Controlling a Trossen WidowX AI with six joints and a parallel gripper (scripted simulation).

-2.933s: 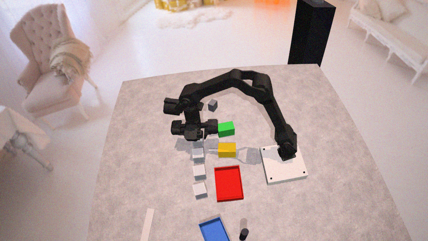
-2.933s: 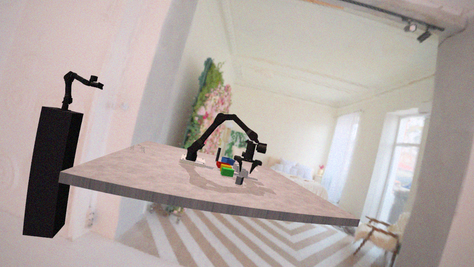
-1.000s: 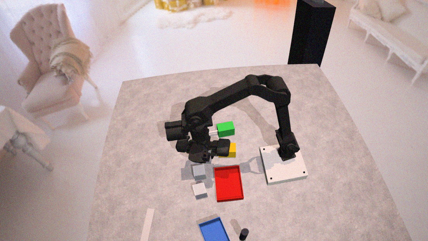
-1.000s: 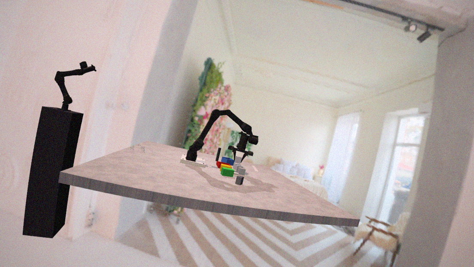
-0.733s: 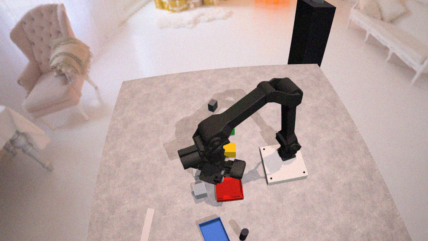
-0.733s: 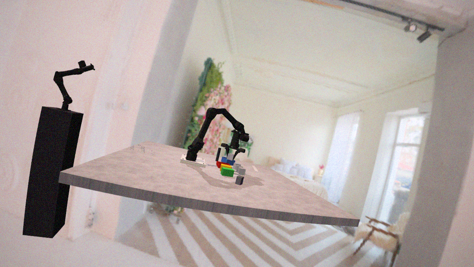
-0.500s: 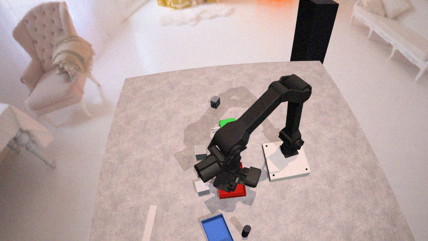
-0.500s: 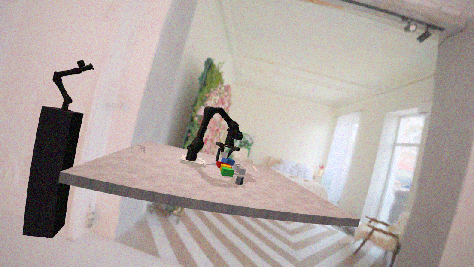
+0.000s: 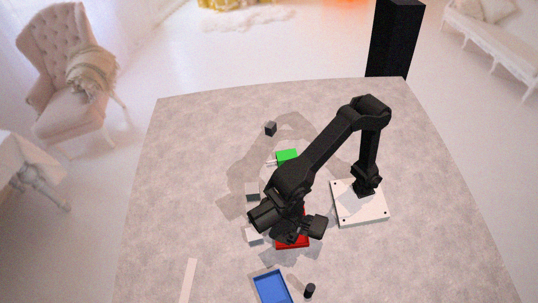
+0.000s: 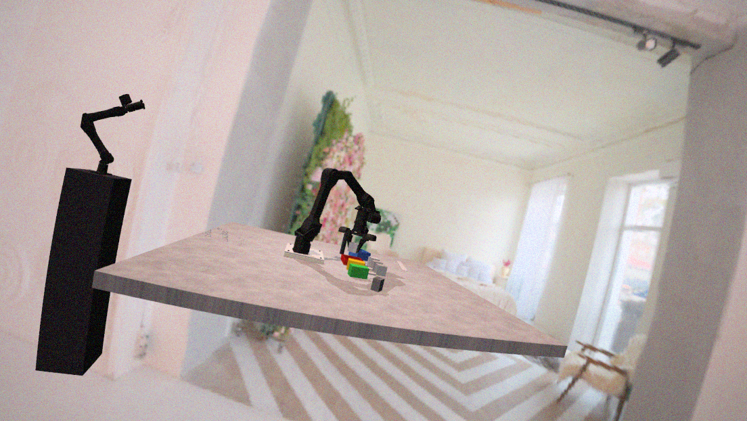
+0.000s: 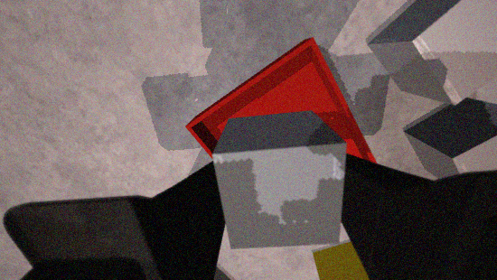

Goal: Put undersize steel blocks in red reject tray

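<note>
The red reject tray is 3 cm to the right of my gripper tip and 5 cm below it. Round my gripper tip: green GO gauge (3 cm behind, 29 cm to the right, 4 cm below); then blue tray (10 cm ahead, 16 cm to the left, 5 cm below); then yellow gauge (1 cm behind, 19 cm to the right, 4 cm below).
</note>
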